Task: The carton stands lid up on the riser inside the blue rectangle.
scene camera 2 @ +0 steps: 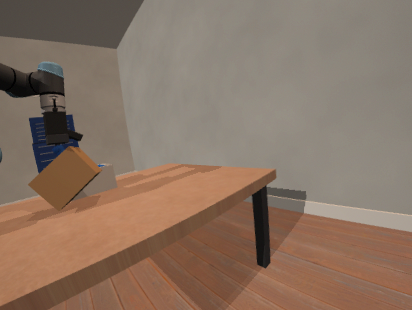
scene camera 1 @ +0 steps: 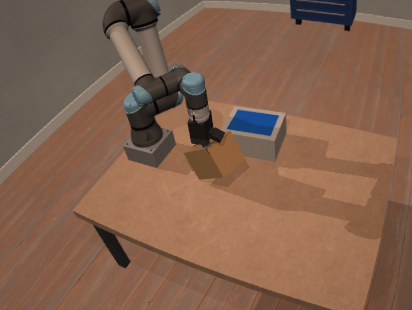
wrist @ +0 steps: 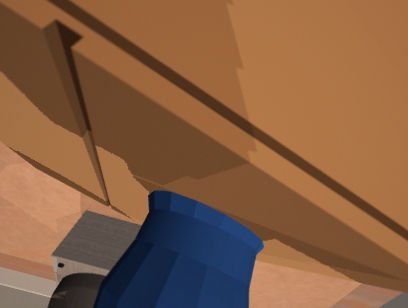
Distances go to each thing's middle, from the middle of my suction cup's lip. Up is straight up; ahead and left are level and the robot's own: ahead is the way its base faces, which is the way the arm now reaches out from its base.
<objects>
Now: the brown carton (scene camera 2: 68, 174) 10 mm ahead of my suction cup, 30 mm to the left of it and 90 mm below it.
</objects>
